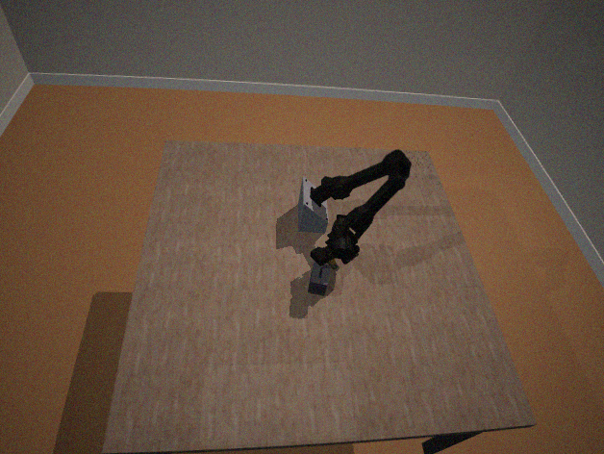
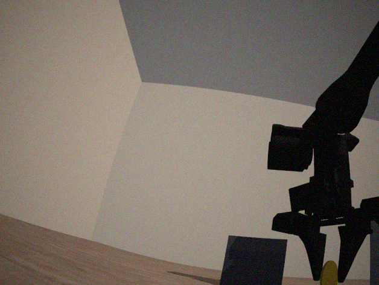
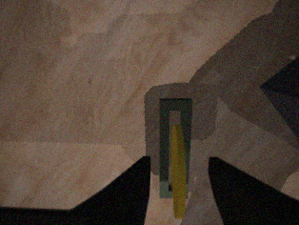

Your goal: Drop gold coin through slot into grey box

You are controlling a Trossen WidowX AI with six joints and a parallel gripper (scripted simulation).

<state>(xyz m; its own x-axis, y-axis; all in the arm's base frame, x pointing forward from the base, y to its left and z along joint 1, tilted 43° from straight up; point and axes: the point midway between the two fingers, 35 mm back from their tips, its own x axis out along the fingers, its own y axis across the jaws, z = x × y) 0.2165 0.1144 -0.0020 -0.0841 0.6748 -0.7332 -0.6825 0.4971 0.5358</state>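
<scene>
Right now my gripper tip is right at the gold coin.
</scene>
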